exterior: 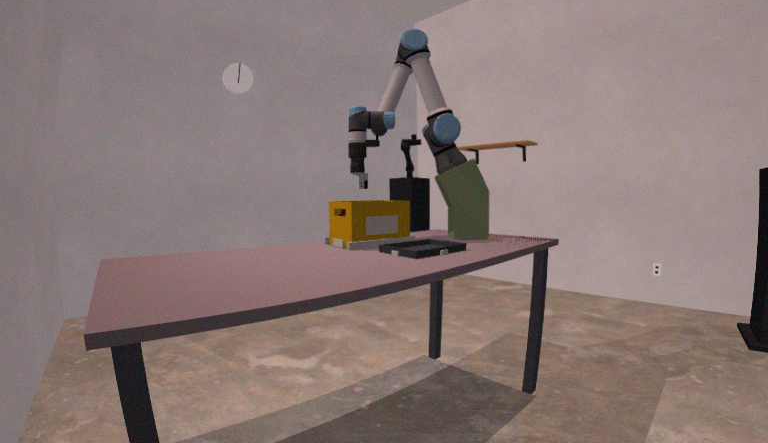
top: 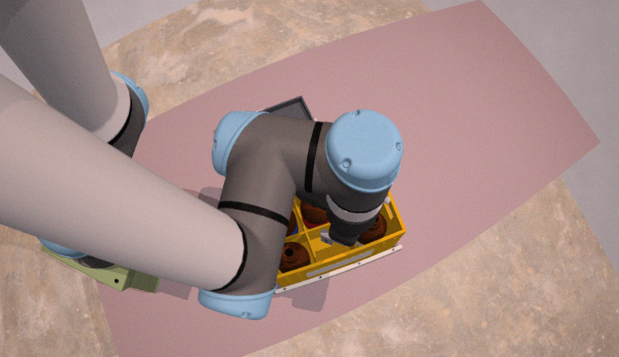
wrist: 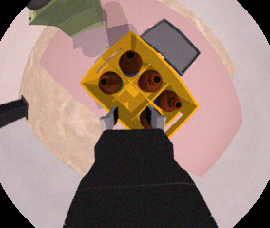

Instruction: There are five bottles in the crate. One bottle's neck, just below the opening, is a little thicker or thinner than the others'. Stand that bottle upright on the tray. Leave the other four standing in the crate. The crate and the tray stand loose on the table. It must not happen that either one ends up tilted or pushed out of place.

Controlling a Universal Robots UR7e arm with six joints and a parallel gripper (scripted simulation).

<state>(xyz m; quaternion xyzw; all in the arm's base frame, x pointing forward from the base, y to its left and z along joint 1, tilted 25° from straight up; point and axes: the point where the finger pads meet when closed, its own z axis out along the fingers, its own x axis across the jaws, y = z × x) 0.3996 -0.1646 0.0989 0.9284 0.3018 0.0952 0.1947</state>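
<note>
Right now the crate is 160 mm below my hand, 40 mm to the left of it and 10 mm ahead of it. Also, from my hand: glass bottle (160 mm below, 90 mm ahead, 10 mm to the right); then dark tray (320 mm to the left, 230 mm below, 20 mm ahead).
</note>
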